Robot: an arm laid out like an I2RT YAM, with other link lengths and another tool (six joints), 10 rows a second.
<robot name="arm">
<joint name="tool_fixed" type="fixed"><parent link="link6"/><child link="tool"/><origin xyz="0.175 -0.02 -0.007" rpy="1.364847 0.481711 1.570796"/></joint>
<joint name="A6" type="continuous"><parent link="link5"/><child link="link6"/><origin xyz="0.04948 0 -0.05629"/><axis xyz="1 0 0"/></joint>
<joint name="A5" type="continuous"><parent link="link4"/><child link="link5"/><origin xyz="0.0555 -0.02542 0.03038"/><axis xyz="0 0 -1"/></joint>
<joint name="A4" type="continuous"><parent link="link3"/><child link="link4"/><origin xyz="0.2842 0.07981 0.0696"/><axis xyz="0 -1 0"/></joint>
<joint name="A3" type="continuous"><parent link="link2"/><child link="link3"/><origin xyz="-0.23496 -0.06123 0"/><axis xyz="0 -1 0"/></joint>
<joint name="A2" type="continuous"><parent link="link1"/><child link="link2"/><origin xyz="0.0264 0.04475 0.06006"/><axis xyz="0 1 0"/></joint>
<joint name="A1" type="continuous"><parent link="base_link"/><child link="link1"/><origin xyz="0 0 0.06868"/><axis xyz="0 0 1"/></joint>
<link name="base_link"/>
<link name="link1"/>
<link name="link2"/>
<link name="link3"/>
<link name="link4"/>
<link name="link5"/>
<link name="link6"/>
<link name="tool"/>
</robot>
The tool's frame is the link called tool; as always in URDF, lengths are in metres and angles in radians. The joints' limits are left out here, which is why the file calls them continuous.
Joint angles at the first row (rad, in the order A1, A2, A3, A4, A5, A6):
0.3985, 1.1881, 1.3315, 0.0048, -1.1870, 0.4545
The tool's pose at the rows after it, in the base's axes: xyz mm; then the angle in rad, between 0 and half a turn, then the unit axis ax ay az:
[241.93, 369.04, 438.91, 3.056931, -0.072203, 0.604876, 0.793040]
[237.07, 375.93, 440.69, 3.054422, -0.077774, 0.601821, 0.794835]
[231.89, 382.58, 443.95, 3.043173, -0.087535, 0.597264, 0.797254]
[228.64, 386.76, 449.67, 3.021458, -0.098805, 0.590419, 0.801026]
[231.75, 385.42, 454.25, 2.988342, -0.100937, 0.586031, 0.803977]
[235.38, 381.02, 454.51, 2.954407, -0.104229, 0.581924, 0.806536]
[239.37, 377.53, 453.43, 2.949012, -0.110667, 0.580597, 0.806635]
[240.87, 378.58, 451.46, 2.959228, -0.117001, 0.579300, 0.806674]
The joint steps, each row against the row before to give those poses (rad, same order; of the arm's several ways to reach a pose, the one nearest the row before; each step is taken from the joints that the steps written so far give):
0.0171, 0.0042, 0.0000, 0.0122, 0.0058, 0.0054
0.0286, 0.0015, 0.0001, 0.0091, 0.0232, -0.0050
0.0290, 0.0000, -0.0001, 0.0134, 0.0248, -0.0122
0.0202, -0.0026, -0.0007, 0.0240, 0.0221, -0.0099
0.0000, -0.0088, -0.0054, 0.0156, 0.0226, -0.0084
-0.0110, -0.0202, -0.0290, 0.0306, 0.0106, -0.0073
-0.0203, 0.0034, -0.0072, 0.0259, -0.0240, 0.0027
-0.0057, 0.0145, 0.0000, 0.0256, -0.0214, 0.0080

